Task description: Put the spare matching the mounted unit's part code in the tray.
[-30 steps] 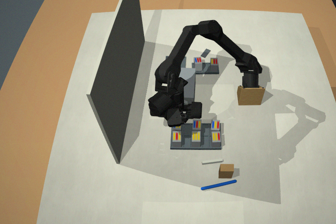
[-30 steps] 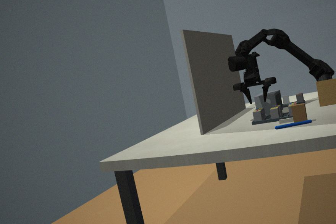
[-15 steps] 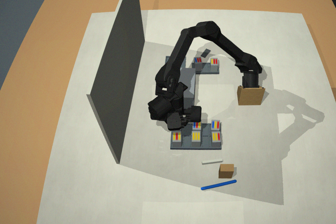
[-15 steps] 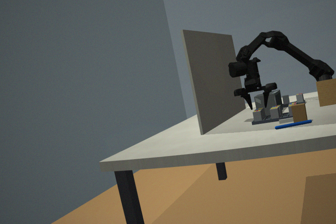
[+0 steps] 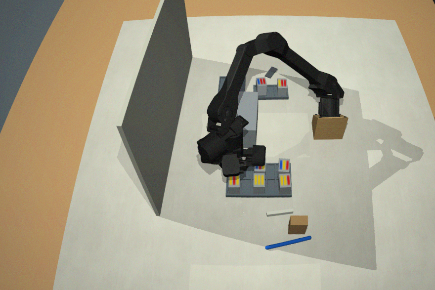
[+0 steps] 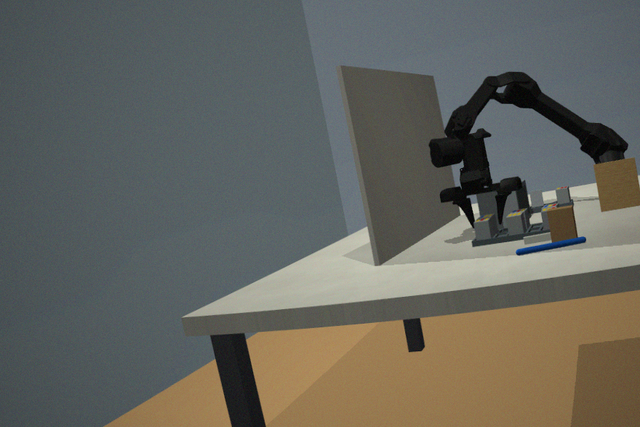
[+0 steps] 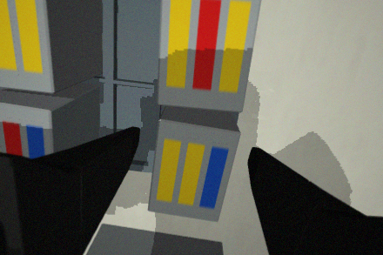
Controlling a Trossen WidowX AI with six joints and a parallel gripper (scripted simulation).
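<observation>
Now: the grey mounted unit 1 cm behind my gripper tip, 17 cm to the right of it and 2 cm above it. The rest, counted from my gripper tip: brown box (20 cm behind, 19 cm to the left, 1 cm above); grey wall panel (22 cm ahead, 18 cm to the right, 20 cm above); blue rod (18 cm behind, 23 cm to the left, 2 cm below).
</observation>
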